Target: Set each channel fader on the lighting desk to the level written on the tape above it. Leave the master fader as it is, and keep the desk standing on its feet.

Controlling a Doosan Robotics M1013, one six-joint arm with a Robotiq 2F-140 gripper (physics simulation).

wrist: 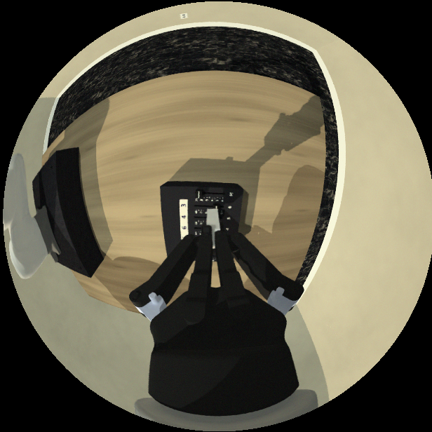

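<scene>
The black lighting desk [170,210] lies on the wooden table in the middle of the wrist view. A white tape strip [183,217] along its left side shows 3, 4 and 6, turned sideways. The master fader [199,194] is at the left end of the slot marked M. Below it, a channel fader [216,206] shows near the right end of its slot, beside the pale fingertips. My gripper [212,216] is shut and empty, its tips over the right half of the desk. The fingers hide the lower channels and the lower part of the tape.
The wooden table [150,125] has a dark speckled floor [215,47] beyond it. A large black block [75,215] with a grey rounded part [25,245] stands at the left. The arm's shadow falls across the table's upper right. A small socket [184,16] is on the far wall.
</scene>
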